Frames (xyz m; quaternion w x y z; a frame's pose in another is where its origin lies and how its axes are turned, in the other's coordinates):
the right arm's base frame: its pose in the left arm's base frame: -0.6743 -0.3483 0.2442 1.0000 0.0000 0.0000 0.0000
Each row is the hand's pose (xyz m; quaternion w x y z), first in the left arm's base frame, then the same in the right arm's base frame.
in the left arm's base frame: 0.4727 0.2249 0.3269 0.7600 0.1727 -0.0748 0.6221
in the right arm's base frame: 1.1470 0.5732 0.0827 0.7600 0.1727 -0.0748 0.6221
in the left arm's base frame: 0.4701 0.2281 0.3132 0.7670 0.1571 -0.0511 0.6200
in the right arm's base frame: 1.1444 0.5764 0.0690 0.7670 0.1571 -0.0511 0.6200
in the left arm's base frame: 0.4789 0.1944 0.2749 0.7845 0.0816 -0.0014 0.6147
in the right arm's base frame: 1.1532 0.5427 0.0307 0.7845 0.0816 -0.0014 0.6147
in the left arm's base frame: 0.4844 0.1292 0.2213 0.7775 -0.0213 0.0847 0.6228
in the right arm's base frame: 1.1587 0.4775 -0.0229 0.7775 -0.0213 0.0847 0.6228
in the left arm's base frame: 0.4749 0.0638 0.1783 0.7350 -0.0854 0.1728 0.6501
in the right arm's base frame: 1.1492 0.4121 -0.0659 0.7350 -0.0854 0.1728 0.6501
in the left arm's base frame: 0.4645 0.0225 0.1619 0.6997 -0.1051 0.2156 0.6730
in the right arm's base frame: 1.1388 0.3708 -0.0823 0.6997 -0.1051 0.2156 0.6730
